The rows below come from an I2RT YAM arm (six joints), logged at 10 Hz.
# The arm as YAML. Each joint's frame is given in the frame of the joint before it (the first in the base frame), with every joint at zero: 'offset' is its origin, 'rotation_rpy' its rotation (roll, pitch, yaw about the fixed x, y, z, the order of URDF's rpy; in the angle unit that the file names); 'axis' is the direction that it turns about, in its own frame. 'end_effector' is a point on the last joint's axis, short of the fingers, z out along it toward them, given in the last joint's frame.
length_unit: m
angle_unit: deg
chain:
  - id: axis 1
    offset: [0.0, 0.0, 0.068]
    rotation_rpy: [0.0, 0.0, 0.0]
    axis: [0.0, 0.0, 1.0]
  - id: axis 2
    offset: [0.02, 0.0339, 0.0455]
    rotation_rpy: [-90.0, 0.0, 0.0]
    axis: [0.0, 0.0, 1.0]
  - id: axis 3
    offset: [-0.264, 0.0, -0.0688]
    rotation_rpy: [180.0, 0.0, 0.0]
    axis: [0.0, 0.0, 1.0]
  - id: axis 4
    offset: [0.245, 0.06, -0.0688]
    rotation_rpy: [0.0, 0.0, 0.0]
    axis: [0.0, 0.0, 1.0]
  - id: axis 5
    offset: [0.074, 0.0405, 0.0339]
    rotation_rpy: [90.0, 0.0, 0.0]
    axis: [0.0, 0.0, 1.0]
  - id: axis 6
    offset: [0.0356, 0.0, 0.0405]
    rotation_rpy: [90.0, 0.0, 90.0]
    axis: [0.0, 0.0, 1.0]
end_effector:
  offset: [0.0, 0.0, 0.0]
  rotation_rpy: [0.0, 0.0, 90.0]
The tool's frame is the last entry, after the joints.
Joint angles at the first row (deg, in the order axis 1, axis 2, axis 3, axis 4, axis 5, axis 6):
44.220, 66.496, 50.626, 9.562, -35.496, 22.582
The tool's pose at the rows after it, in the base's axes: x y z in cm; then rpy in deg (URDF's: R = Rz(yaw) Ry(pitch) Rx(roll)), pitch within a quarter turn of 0, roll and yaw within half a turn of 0:
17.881, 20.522, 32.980, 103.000, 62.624, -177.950
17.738, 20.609, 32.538, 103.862, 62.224, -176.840
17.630, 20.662, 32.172, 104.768, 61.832, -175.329
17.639, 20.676, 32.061, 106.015, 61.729, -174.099
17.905, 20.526, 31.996, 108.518, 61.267, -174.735
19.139, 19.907, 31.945, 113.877, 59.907, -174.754
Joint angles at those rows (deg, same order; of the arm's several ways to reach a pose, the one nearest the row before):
44.559, 67.145, 50.233, 9.596, -35.683, 22.490
44.902, 67.161, 49.473, 9.788, -35.682, 22.456
45.088, 67.215, 48.938, 9.702, -36.192, 22.286
45.088, 67.307, 49.042, 8.939, -36.262, 21.787
44.743, 67.322, 49.444, 7.304, -33.700, 21.554
42.291, 68.271, 51.215, 3.322, -31.256, 20.693

